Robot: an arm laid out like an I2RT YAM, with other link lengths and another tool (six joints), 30 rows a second.
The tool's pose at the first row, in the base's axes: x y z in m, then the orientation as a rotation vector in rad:
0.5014, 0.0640, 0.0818, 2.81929, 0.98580, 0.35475
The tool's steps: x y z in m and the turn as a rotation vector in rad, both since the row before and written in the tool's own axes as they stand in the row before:
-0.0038, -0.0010, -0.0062, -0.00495, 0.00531, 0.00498
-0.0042, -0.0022, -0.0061, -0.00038, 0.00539, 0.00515
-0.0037, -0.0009, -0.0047, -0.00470, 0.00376, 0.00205
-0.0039, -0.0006, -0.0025, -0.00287, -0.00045, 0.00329
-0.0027, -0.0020, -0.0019, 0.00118, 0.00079, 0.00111
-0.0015, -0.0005, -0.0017, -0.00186, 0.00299, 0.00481
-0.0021, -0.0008, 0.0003, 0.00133, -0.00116, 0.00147
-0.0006, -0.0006, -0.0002, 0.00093, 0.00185, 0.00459
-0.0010, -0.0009, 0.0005, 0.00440, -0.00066, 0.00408
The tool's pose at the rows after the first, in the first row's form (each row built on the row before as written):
0.4963, 0.0627, 0.0869, 2.81833, 0.97775, 0.36492
0.4902, 0.0621, 0.0915, 2.82151, 0.97156, 0.37345
0.4856, 0.0607, 0.0951, 2.81884, 0.96732, 0.38091
0.4816, 0.0589, 0.0966, 2.81818, 0.96139, 0.38173
0.4778, 0.0589, 0.0975, 2.81995, 0.96056, 0.38256
0.4759, 0.0585, 0.0987, 2.82133, 0.95368, 0.38815
0.4739, 0.0578, 0.0978, 2.82329, 0.95205, 0.38616
0.4730, 0.0579, 0.0977, 2.82694, 0.94652, 0.38904
0.4719, 0.0580, 0.0968, 2.83321, 0.94279, 0.38695

